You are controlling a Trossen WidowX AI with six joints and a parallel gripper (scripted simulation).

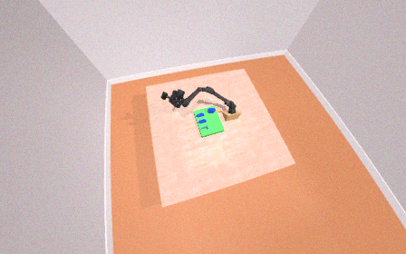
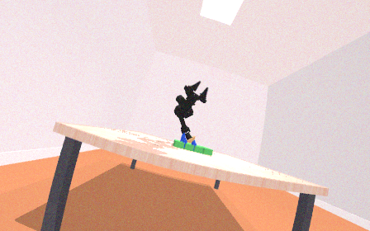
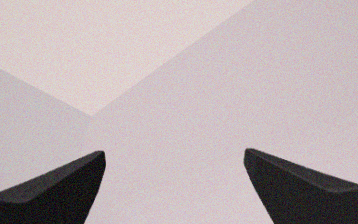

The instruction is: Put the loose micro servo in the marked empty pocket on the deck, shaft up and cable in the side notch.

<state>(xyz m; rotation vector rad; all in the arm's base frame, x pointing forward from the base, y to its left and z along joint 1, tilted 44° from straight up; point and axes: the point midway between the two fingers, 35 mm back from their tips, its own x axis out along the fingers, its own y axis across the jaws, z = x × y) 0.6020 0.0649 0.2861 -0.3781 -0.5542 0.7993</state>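
Right now the green deck is 410 mm below my gripper tip, 380 mm behind it and 110 mm to the left of it.
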